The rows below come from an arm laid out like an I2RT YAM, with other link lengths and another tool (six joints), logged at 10 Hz.
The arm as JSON. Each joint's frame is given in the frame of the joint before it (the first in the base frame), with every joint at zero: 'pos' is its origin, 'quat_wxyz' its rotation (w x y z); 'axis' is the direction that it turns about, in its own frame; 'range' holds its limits. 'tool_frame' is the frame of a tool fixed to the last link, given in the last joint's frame.
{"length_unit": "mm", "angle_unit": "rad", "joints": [
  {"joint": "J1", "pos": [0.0, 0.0, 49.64], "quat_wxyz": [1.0, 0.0, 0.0, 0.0], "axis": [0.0, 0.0, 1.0], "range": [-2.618, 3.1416]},
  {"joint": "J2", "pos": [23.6, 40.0, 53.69], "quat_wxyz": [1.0, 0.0, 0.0, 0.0], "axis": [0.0, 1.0, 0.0], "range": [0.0, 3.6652]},
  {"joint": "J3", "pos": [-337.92, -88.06, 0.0], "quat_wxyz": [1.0, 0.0, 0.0, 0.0], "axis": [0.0, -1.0, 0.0], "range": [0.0, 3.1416]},
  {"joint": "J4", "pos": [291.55, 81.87, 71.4], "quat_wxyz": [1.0, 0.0, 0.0, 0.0], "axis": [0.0, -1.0, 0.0], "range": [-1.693, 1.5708]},
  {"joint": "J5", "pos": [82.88, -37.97, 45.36], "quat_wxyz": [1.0, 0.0, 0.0, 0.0], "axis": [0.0, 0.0, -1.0], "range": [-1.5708, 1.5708]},
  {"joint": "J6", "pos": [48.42, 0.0, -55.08], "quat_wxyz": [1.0, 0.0, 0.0, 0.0], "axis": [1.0, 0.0, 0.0], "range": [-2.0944, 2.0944]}
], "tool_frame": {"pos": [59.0, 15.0, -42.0], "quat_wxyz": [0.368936, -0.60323, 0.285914, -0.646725]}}
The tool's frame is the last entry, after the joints.
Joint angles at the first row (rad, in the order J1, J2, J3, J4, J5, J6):
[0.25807 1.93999 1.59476 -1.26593 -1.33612 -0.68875]
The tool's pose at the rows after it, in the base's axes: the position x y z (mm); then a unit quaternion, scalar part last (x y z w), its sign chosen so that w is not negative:
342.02 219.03 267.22 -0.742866 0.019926 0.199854 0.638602
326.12 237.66 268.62 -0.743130 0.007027 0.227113 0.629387
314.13 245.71 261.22 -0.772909 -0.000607 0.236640 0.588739
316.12 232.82 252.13 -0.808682 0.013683 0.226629 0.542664
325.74 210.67 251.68 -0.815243 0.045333 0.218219 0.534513
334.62 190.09 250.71 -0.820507 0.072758 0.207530 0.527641
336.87 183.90 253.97 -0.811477 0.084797 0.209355 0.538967
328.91 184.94 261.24 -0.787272 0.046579 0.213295 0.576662
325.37 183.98 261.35 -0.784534 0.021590 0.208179 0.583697
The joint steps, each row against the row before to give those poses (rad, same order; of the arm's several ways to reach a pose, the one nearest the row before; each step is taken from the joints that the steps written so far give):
[0.06828 0.00000 0.00000 0.06522 -0.00458 0.08658]
[0.05837 0.00001 0.00002 -0.02248 -0.00114 0.00310]
[0.04044 0.00000 0.00000 -0.03168 0.09003 -0.00232]
[-0.01756 -0.00001 -0.00002 -0.03435 0.11635 -0.00003]
[-0.05949 -0.00001 -0.00003 -0.03160 0.02594 -0.00224]
[-0.05533 0.00003 0.00006 -0.01914 0.02518 -0.00004]
[-0.02175 -0.00002 -0.00002 -0.01297 -0.02747 -0.00267]
[0.00230 -0.00001 -0.00002 -0.07437 -0.08354 -0.14457]
[0.00228 0.00001 0.00002 -0.03587 -0.00725 -0.08316]

